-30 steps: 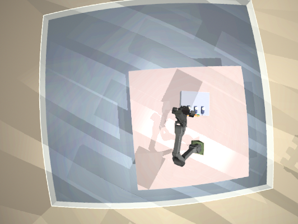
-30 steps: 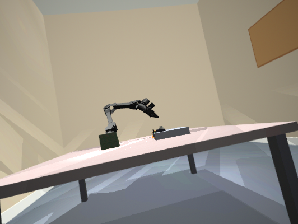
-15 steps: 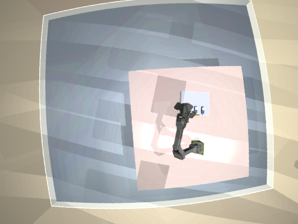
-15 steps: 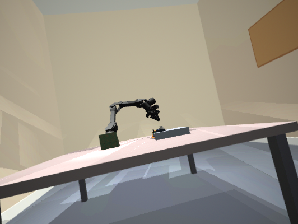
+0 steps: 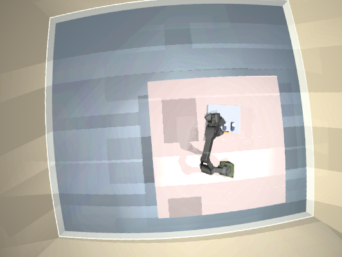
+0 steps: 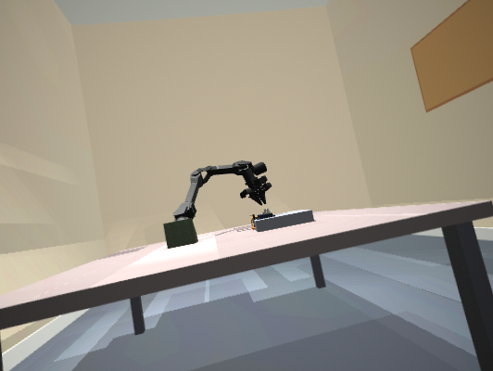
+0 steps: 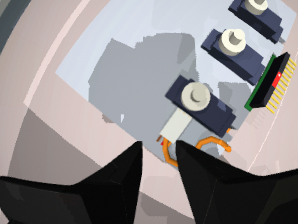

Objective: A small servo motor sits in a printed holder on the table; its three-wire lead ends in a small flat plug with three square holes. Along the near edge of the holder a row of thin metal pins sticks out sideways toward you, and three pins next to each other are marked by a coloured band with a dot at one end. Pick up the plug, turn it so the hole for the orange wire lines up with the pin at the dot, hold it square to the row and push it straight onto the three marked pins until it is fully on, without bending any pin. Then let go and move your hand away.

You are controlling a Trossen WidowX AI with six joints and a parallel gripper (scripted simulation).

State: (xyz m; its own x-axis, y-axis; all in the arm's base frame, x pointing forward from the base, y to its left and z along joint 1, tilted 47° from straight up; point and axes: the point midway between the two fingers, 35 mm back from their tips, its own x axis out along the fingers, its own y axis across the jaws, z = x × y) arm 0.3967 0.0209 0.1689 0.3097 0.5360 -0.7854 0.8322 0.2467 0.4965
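Right now my gripper tip is 80 mm past the red band, 120 mm to the left of it and 40 mm above it. Round my gripper tip: printed holder: 80 mm ahead, 140 mm to the right, 90 mm below.
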